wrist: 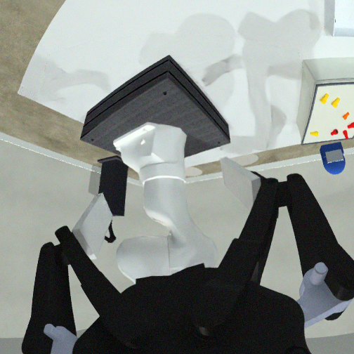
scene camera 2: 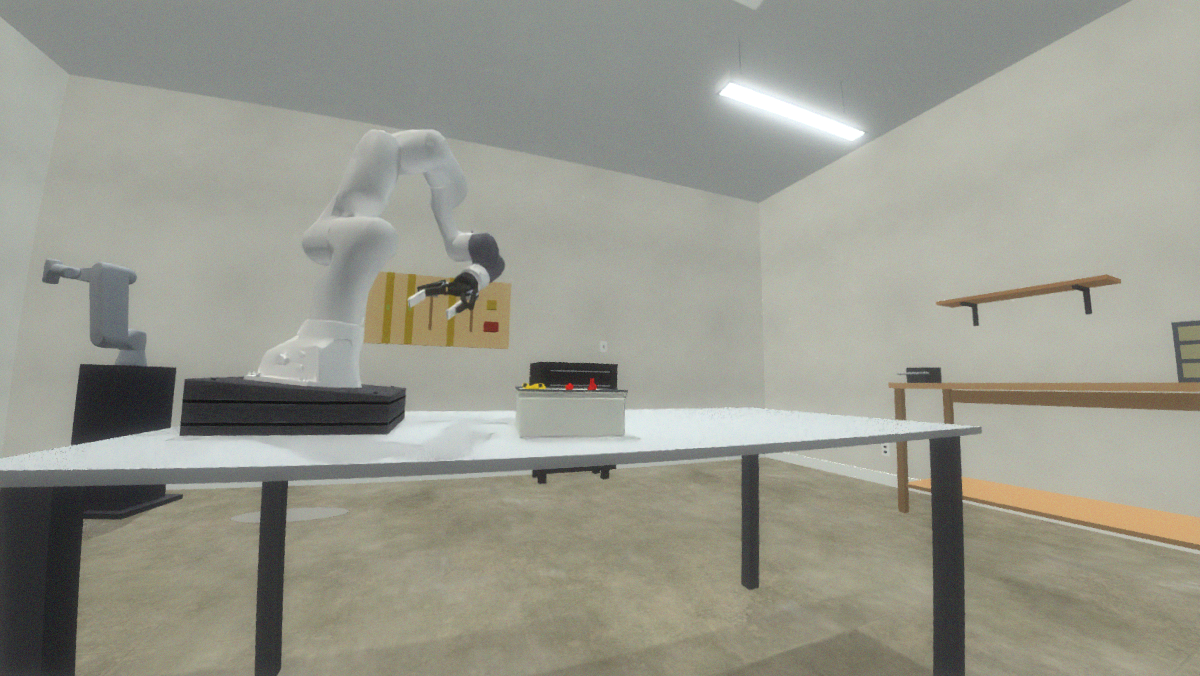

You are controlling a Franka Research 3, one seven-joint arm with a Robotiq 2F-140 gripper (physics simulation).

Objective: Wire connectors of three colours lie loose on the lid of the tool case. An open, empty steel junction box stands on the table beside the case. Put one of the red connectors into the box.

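Observation:
The pale tool case (scene camera 2: pixel 571 415) (wrist: pixel 311 107) stands on the table. Several connectors lie on its lid: a red one (scene camera 2: pixel 592 384) (wrist: pixel 334 132), other red ones, yellow ones (scene camera 2: pixel 534 386) (wrist: pixel 324 98) and an orange one (wrist: pixel 345 116). A pale box (wrist: pixel 345 20), cut off at the wrist view's top right corner, stands beside the case; it may be the steel junction box. I cannot make out the junction box apart from the case in the scene view. My gripper (scene camera 2: pixel 435 304) (wrist: pixel 163 188) is open and empty, high above the table, between the arm's base and the case, with its fingers angled towards the base side.
The arm stands on a black plinth (scene camera 2: pixel 289 408) (wrist: pixel 165 112) at the left of the table (scene camera 2: pixel 713 432). A blue object (wrist: pixel 332 162) with a grey top shows just past the case in the wrist view. A black cabinet (scene camera 2: pixel 573 372) shows behind the case. A second arm (scene camera 2: pixel 111 310) stands far left.

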